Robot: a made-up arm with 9 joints. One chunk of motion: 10 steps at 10 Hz.
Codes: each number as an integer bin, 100 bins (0 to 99) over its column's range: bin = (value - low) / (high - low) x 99, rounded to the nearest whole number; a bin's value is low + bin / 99 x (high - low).
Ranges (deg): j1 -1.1..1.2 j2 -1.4..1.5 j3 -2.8..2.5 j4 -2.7..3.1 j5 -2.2..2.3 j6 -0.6..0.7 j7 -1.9..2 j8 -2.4..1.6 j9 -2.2..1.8
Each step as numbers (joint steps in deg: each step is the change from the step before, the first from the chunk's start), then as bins.
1 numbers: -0.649 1.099 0.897 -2.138 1.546 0.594 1.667 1.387 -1.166
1 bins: 19 85 69 10 82 91 91 94 26
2 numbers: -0.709 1.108 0.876 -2.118 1.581 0.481 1.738 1.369 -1.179
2 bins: 17 86 69 10 83 82 92 93 25
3 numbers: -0.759 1.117 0.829 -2.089 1.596 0.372 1.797 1.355 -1.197
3 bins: 15 86 68 10 84 74 94 93 25
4 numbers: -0.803 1.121 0.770 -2.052 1.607 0.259 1.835 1.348 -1.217
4 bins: 13 86 67 11 84 65 95 93 24
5 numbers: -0.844 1.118 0.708 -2.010 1.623 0.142 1.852 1.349 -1.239
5 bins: 11 86 66 12 84 57 95 93 24
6 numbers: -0.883 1.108 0.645 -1.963 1.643 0.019 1.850 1.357 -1.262
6 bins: 9 86 64 13 85 47 95 93 23
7 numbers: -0.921 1.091 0.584 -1.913 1.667 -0.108 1.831 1.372 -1.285
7 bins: 8 85 63 13 85 37 95 93 23
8 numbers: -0.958 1.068 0.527 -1.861 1.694 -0.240 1.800 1.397 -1.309
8 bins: 6 84 62 14 86 27 94 94 22
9 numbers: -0.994 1.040 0.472 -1.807 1.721 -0.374 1.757 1.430 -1.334
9 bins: 5 83 61 15 86 17 93 95 21
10 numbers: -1.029 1.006 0.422 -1.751 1.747 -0.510 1.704 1.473 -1.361
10 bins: 3 82 60 16 87 7 91 96 21
